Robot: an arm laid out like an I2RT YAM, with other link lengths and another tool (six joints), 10 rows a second.
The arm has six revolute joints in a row. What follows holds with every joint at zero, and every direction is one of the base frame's.
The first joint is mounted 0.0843 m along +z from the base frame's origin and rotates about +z.
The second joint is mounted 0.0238 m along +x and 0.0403 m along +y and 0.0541 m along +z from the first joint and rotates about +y.
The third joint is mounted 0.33 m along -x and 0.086 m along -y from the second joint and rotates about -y.
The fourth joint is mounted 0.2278 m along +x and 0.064 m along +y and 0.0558 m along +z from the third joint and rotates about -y.
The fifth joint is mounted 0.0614 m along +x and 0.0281 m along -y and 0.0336 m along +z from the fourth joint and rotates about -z.
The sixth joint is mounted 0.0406 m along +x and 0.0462 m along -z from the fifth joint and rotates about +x.
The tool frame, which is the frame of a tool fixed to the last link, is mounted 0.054 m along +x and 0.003 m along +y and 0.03 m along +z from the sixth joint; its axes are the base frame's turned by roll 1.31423, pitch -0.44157 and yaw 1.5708 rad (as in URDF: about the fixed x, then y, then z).
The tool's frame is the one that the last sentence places.
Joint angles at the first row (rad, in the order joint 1, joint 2, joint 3, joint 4, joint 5, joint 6):
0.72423, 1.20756, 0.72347, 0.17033, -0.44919, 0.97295
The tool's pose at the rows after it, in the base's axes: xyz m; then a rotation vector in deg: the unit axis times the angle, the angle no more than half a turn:
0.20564 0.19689 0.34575 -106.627 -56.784 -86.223
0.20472 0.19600 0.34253 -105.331 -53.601 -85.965
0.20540 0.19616 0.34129 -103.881 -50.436 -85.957
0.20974 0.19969 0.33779 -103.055 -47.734 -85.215
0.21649 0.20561 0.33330 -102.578 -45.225 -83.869
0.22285 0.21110 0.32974 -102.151 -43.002 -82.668
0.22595 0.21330 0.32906 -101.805 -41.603 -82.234
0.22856 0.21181 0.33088 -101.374 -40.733 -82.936
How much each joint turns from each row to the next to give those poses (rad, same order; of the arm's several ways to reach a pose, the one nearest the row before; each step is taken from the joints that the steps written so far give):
0.00003, 0.00000, -0.04196, 0.09688, -0.01866, 0.06144
-0.00004, 0.00039, -0.03890, 0.08393, -0.00805, 0.05300
0.00001, 0.00722, -0.02977, 0.08506, -0.00418, 0.05189
-0.00001, 0.02941, -0.01945, 0.08204, -0.00422, 0.04883
0.00000, 0.04384, -0.00955, 0.07819, -0.00572, 0.04997
0.00002, 0.04043, -0.00418, 0.06674, -0.00378, 0.04464
-0.00040, 0.01759, -0.00115, 0.03476, 0.00035, 0.02555
-0.00915, 0.00341, 0.00001, 0.01904, -0.00075, 0.00725

